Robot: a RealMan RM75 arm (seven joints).
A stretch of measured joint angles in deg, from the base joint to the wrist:
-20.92 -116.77 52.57 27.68 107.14 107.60 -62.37
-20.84 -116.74 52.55 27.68 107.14 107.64 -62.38
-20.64 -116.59 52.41 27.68 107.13 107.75 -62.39
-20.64 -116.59 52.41 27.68 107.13 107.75 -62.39
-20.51 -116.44 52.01 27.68 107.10 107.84 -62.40
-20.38 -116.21 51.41 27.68 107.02 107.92 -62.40
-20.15 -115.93 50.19 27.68 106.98 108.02 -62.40
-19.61 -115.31 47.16 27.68 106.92 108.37 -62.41
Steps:
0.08 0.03 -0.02 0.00 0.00 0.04 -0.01
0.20 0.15 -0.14 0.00 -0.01 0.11 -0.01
0.00 0.00 0.00 0.00 0.00 0.00 0.00
0.13 0.15 -0.40 0.00 -0.03 0.09 -0.01
0.13 0.23 -0.60 0.00 -0.08 0.08 0.00
0.23 0.28 -1.22 0.00 -0.04 0.10 0.00
0.54 0.62 -3.03 0.00 -0.06 0.35 -0.01

